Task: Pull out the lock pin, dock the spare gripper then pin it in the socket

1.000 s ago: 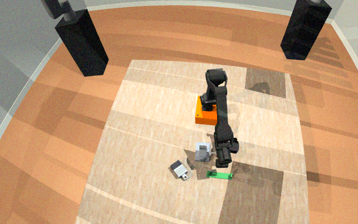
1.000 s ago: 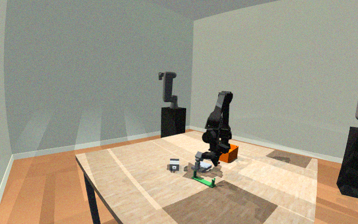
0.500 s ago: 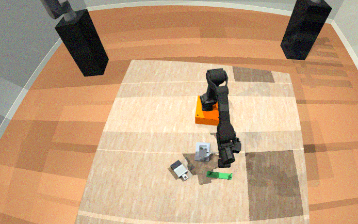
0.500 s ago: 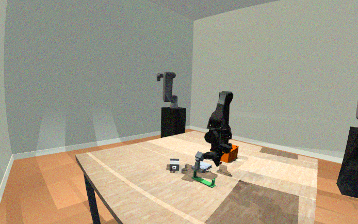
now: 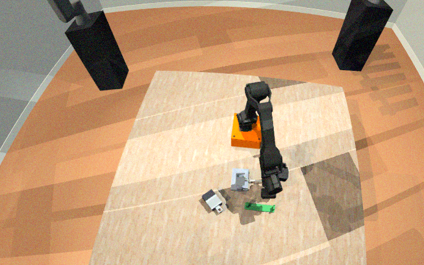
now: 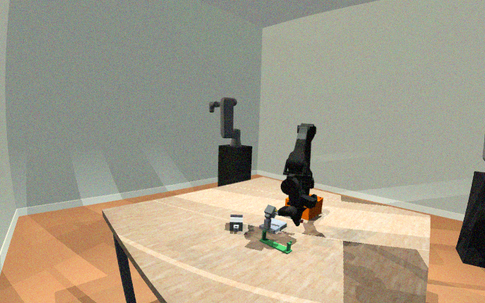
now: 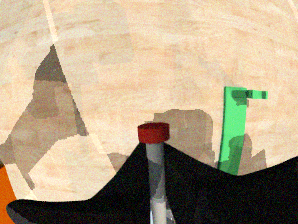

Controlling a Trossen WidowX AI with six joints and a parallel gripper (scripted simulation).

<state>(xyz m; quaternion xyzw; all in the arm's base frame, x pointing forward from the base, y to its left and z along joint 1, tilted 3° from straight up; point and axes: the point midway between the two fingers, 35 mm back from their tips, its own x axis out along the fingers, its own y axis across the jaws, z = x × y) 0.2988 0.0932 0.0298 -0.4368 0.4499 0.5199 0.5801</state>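
Right now my gripper tip is 100 mm short of the green cradle, 40 mm to the left of it and 40 mm above it. From my gripper tip the other things lie so: spare gripper (250 mm to the right, 80 mm ahead, 40 mm below); mount (130 mm to the right, 20 mm behind, 10 mm below).
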